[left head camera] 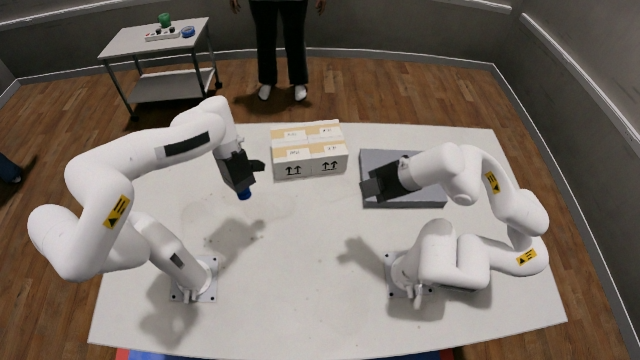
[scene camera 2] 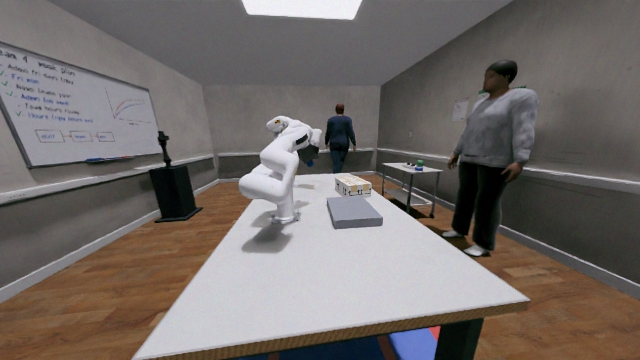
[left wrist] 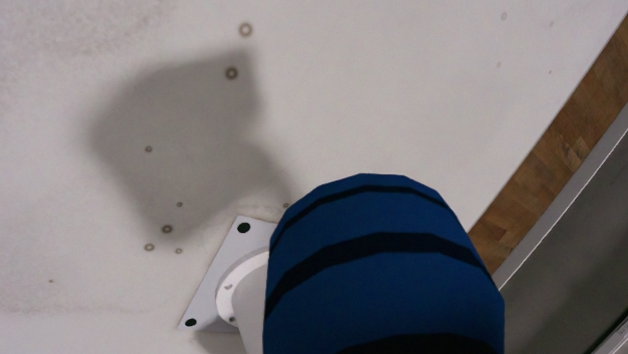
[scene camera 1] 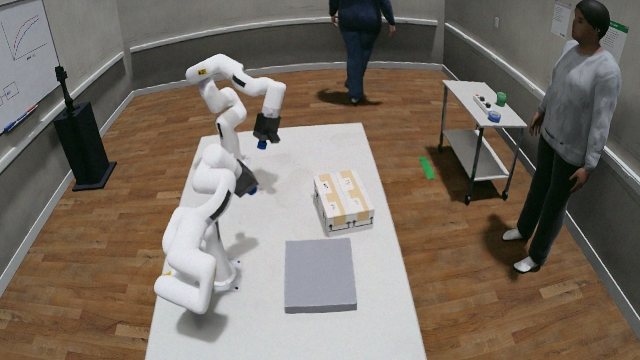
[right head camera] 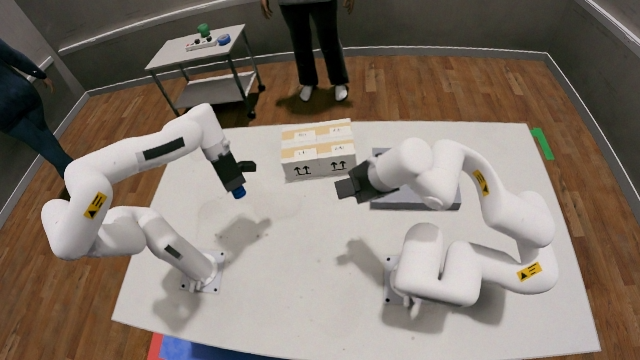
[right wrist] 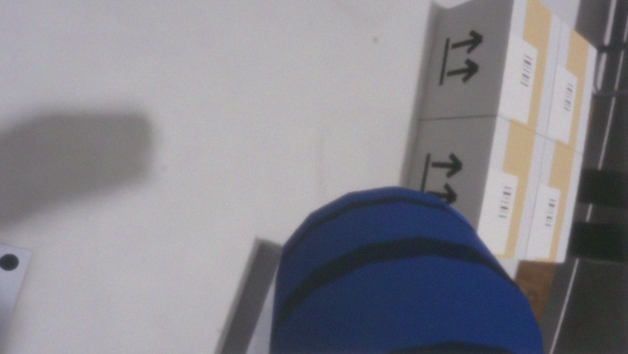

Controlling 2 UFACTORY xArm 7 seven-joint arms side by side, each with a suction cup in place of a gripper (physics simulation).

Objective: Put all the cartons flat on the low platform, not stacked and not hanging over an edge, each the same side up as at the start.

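Several white cartons with tan tape and labels, among them a front left carton and a front right carton, stand side by side in a tight block on the table, up arrows on their front sides. The low grey platform lies right of them in the head views; no carton is on it. My left gripper hangs above the table left of the cartons, cup empty. My right gripper hangs high, in front of the cartons, cup empty; the head views hide its cup.
The white table carries both arm bases. The right arm hangs partly over the platform in the head views. Behind the table a person stands near a trolley. Another person is farther off.
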